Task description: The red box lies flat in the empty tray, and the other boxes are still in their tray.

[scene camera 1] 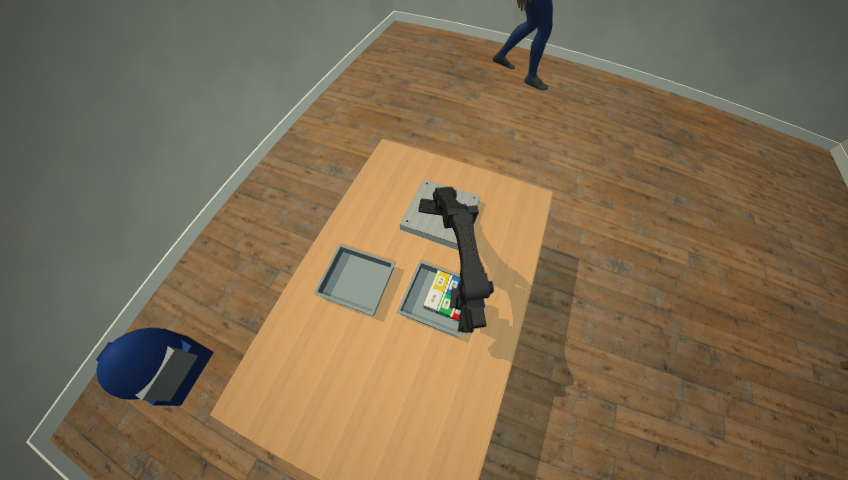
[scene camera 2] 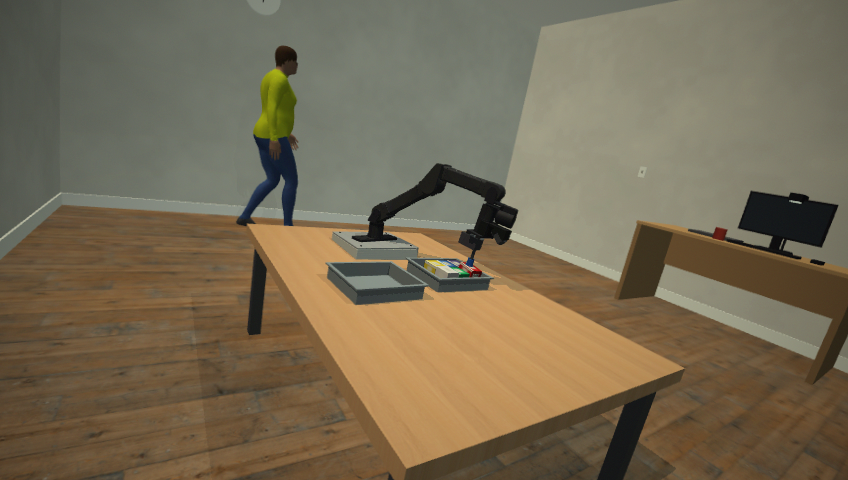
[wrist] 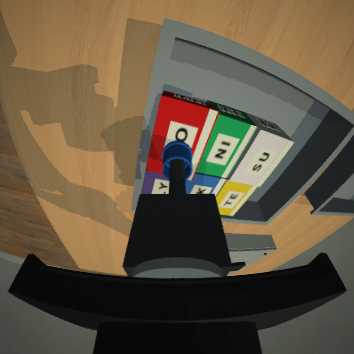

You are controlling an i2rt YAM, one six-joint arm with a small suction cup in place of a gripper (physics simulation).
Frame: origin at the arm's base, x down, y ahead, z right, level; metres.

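Where they show: hand at its tool point: (scene camera 2: 468, 267) (wrist: 176, 149); arm's base at its link origin: (scene camera 1: 442, 209) (scene camera 2: 374, 239).
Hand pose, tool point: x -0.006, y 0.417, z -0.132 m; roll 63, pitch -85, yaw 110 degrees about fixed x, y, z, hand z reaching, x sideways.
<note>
Each offset is from my tool point to the top centre of the thing.
The red box {dx -0.015, dy +0.011, dz +0.001 m} (wrist: 175, 112) (scene camera 1: 455, 312) (scene camera 2: 474, 270) lies flat in the right-hand grey tray {dx +0.002, dy -0.023, dz +0.082 m} (scene camera 1: 412, 292) (scene camera 2: 451, 283) (wrist: 246, 77), at its outer corner. Beside it lie a green box {dx +0.009, dy -0.004, dz +0.051 m} (wrist: 225, 147) and a white box {dx +0.004, dy -0.014, dz +0.101 m} (wrist: 261, 159). A purple box {dx +0.007, dy -0.069, dz -0.015 m} (wrist: 154, 182), a blue box {dx +0.008, dy -0.079, dz +0.036 m} (wrist: 205, 184) and a yellow box {dx +0.007, dy -0.089, dz +0.086 m} (wrist: 232, 198) lie in the row nearer the wrist. My blue suction cup (wrist: 177, 154) (scene camera 2: 471, 261) points down onto the top of the red box and appears to touch it. The box still rests in the tray. The empty tray {dx +0.002, dy -0.036, dz +0.410 m} (scene camera 1: 328, 271) (scene camera 2: 379, 293) stands to the left. In the overhead view the arm hides the cup.
The arm's grey base plate (scene camera 1: 420, 220) (scene camera 2: 373, 246) sits behind the trays. A person (scene camera 1: 528, 35) (scene camera 2: 274, 137) walks on the floor beyond the table's far end. A blue bin (scene camera 1: 140, 364) stands by the wall. A desk with a monitor (scene camera 2: 743, 262) stands at the right.
</note>
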